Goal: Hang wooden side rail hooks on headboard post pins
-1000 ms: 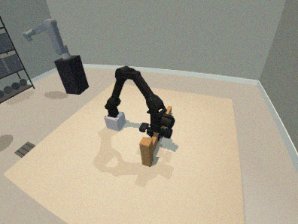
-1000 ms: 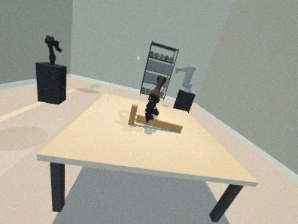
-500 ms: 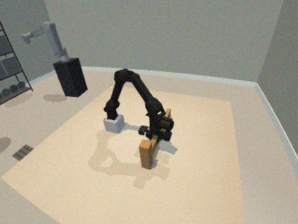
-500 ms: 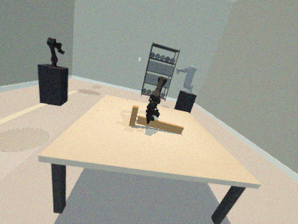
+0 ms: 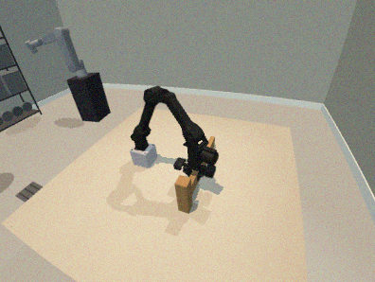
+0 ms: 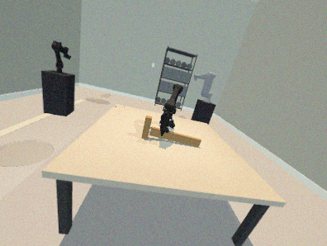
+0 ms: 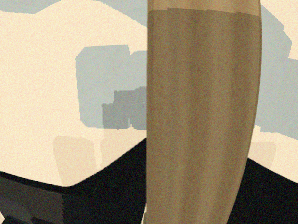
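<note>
Right now the wooden headboard post is 130 mm to the right of my gripper tip, 40 mm above it and 20 mm behind it.
</note>
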